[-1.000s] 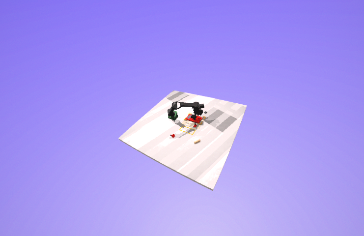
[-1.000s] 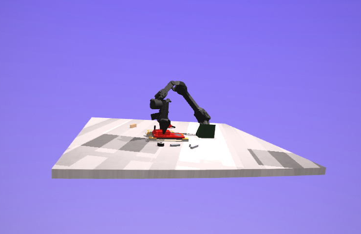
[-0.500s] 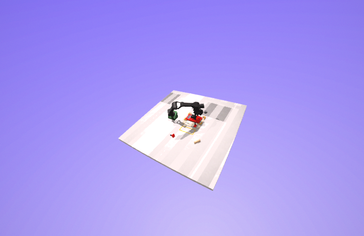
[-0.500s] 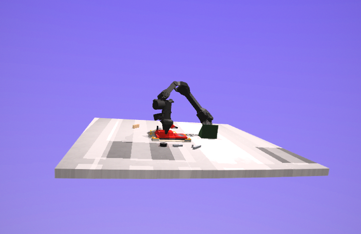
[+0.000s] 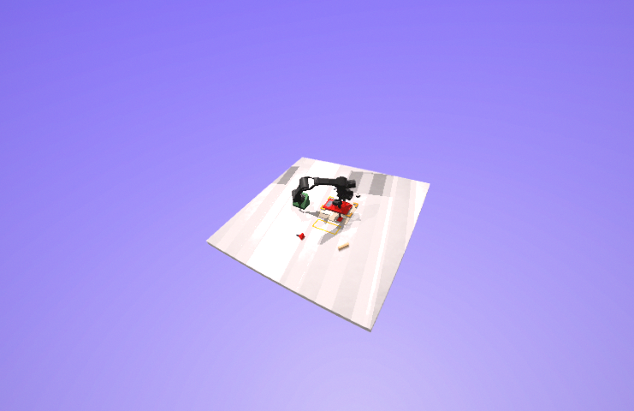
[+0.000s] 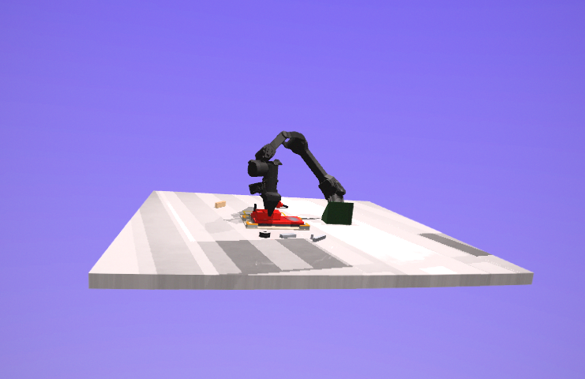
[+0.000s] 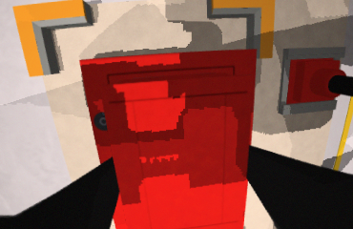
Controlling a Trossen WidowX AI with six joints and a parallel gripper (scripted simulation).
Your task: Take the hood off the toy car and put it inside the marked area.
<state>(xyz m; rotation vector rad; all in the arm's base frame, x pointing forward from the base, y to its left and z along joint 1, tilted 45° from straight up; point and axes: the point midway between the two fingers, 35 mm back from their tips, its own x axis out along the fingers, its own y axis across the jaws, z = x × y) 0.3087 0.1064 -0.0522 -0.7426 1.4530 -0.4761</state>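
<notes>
My gripper tip is 3 cm above the tan base plate, 2 cm to the left of it and 2 cm past it. From my gripper tip the other things lie so: tan block (30 cm to the right, 21 cm ahead, 3 cm below); red hood (right at my gripper tip); black wheel (20 cm to the left, 3 cm below, 2 cm ahead).
</notes>
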